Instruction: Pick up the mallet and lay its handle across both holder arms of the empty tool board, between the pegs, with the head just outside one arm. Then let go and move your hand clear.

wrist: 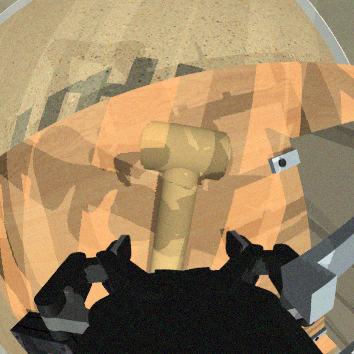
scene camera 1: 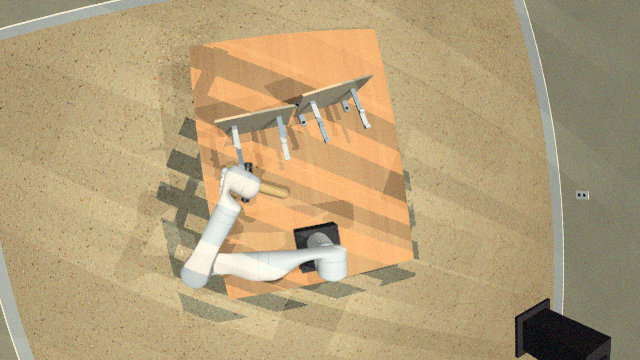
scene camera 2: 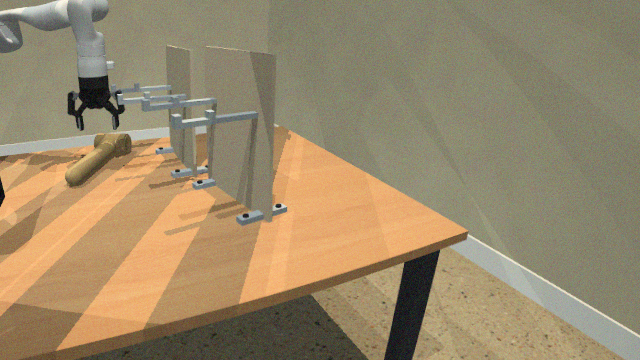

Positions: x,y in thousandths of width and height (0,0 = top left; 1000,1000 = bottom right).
Labels:
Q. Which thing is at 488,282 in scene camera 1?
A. A tool board.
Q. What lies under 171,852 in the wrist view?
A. My gripper.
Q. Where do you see a wooden mallet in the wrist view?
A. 518,434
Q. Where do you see a tool board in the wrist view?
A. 874,795

